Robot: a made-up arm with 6 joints.
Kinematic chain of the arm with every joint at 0, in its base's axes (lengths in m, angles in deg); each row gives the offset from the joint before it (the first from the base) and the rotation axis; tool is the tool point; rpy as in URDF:
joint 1: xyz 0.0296 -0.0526 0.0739 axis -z
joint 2: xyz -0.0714 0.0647 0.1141 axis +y
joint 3: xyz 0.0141 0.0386 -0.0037 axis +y
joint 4: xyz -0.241 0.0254 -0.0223 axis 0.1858 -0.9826 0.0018
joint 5: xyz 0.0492 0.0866 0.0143 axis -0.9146 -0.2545 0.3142
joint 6: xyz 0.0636 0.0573 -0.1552 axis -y
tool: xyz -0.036 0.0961 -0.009 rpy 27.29 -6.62 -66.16
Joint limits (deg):
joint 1: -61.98..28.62
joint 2: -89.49..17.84
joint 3: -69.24..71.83
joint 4: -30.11..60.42
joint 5: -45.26..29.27
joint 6: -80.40..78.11
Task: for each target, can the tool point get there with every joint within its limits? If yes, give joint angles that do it. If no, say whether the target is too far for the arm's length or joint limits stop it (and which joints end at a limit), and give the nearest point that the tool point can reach.
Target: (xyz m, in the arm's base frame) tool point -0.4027 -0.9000 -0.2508
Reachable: no: too far | nearest point -0.3821 -0.2883 0.0148 | short by 0.667 m
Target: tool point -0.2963 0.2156 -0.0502
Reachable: yes | joints -36.68 -29.59 -4.35 -13.66 -20.21 50.15
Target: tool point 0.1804 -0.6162 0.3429
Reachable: no: joint limits stop it (at a limit: joint 1, joint 3, joint 4, joint 5) | nearest point -0.3846 -0.2929 0.3342 | short by 0.651 m
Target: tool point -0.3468 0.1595 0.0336
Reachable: yes | joints -21.25 -33.80 42.13 -13.02 13.37 -58.62
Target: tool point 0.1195 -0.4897 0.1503
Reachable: no: joint limits stop it (at a limit: joint 1, joint 4, joint 5) | nearest point -0.3972 -0.3166 0.1379 | short by 0.545 m
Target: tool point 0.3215 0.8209 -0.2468
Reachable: no: too far | nearest point 0.1313 0.3800 -0.0636 | short by 0.514 m
